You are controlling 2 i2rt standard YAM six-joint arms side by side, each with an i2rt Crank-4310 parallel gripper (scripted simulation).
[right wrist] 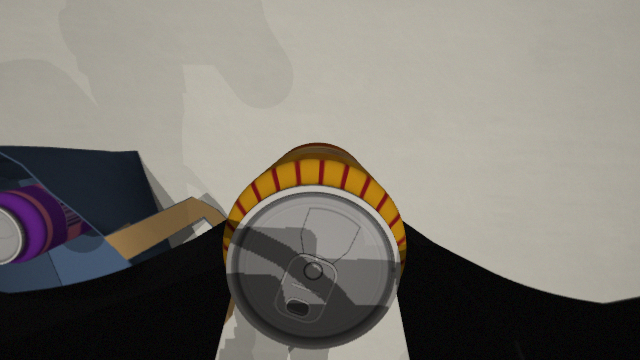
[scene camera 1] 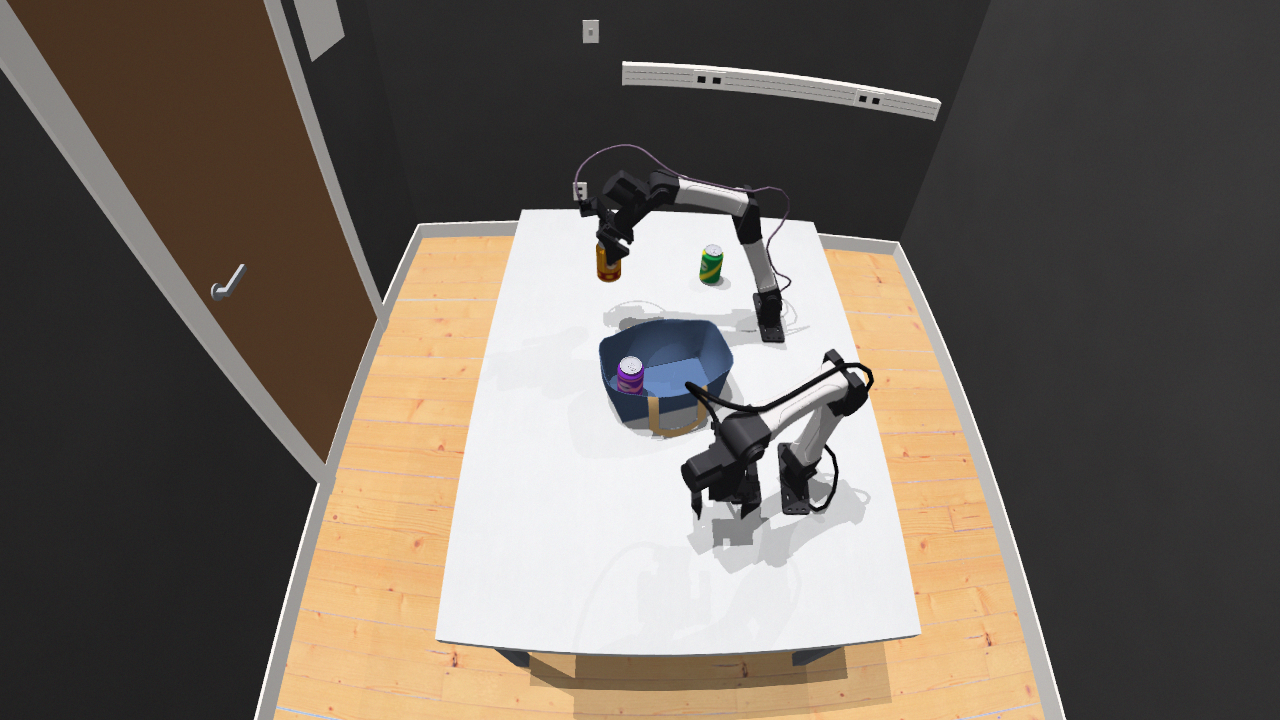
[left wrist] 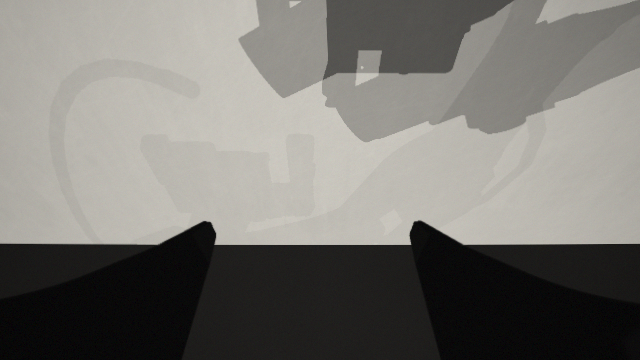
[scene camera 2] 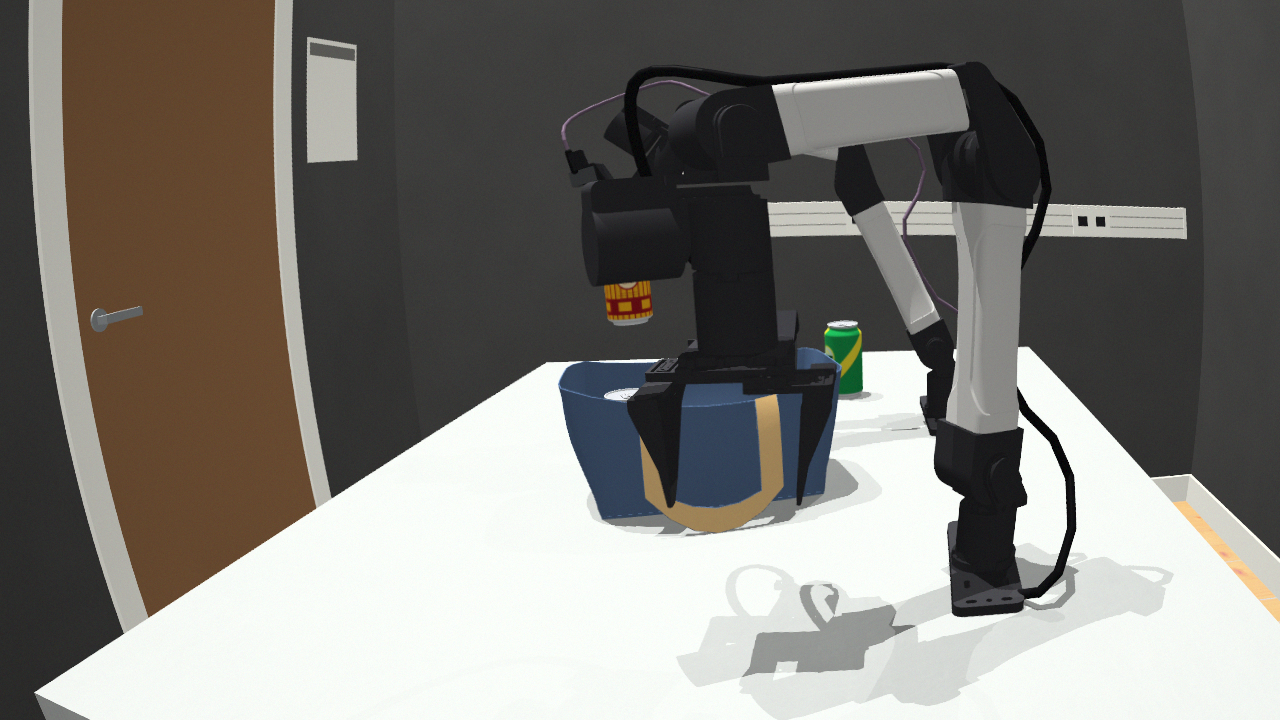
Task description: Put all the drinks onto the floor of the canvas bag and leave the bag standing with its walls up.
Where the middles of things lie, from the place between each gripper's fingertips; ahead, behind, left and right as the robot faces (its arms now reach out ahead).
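You'd find the orange can (scene camera 2: pixel 627 304) 20 mm below my right hand (scene camera 1: pixel 608 256). The green can (scene camera 2: pixel 843 340) is 180 mm below that same right hand, 190 mm to the right of it and 310 mm behind it.
My left gripper (scene camera 2: pixel 735 505) is 80 mm below the orange can, 680 mm to the left of it and 260 mm short of it. And the green can is 90 mm below my left hand, 870 mm to the right of it and 50 mm behind it.
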